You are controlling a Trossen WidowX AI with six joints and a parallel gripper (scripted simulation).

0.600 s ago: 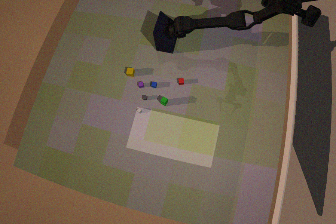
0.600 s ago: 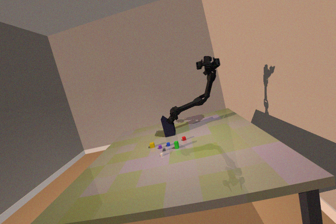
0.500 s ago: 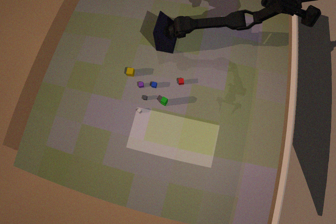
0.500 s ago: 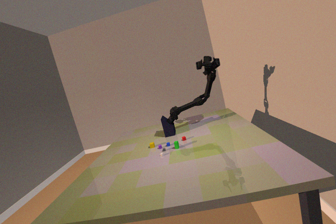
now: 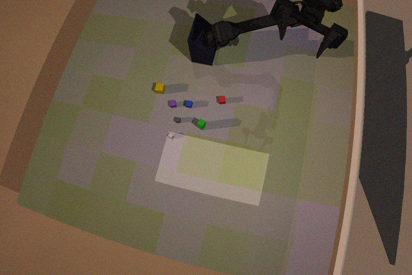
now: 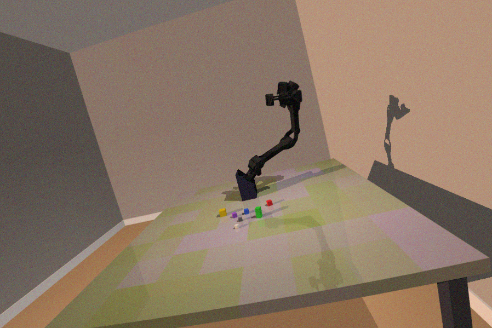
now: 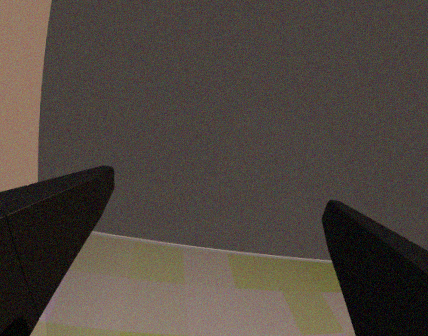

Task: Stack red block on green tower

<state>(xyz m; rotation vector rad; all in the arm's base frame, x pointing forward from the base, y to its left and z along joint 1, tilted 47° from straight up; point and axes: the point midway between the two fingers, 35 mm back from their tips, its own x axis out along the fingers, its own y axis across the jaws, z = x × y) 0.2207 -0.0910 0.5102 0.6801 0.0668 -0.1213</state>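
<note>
The red block lies 3 cm behind my gripper tip, 19 cm to the right of it and 53 cm below it. Round my gripper tip: grey block (10 cm ahead, 33 cm to the right, 53 cm below); then blue block (2 cm ahead, 31 cm to the right, 53 cm below); then purple block (4 cm ahead, 38 cm to the right, 53 cm below).
</note>
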